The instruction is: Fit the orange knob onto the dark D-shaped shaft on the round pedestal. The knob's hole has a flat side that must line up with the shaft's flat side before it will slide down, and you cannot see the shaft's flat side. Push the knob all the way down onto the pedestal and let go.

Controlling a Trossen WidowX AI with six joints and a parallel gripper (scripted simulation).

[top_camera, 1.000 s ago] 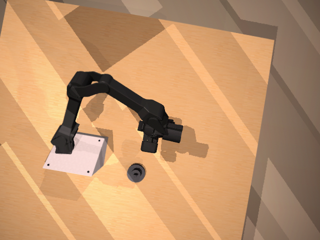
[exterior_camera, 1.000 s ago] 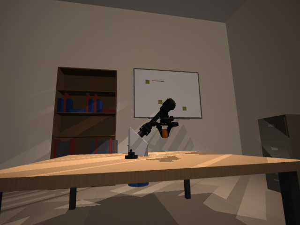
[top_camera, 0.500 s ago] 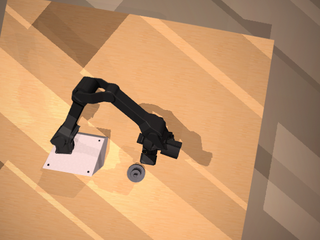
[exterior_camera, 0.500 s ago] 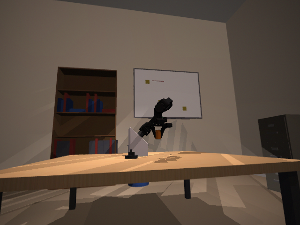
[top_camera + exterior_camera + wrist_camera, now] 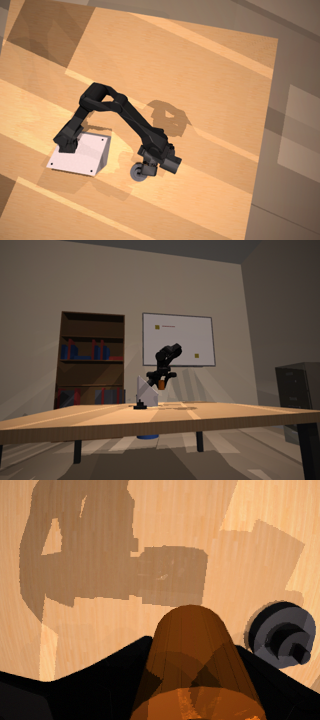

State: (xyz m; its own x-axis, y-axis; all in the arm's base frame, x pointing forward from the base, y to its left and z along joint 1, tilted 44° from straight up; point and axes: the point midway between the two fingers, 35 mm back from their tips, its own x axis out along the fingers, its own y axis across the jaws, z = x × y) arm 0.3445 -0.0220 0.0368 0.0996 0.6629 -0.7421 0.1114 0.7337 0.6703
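My gripper tip is 13 cm to the left of the dark round pedestal, 9 cm above it and 6 cm past it. Also, from my gripper tip: orange knob: 2 cm above.
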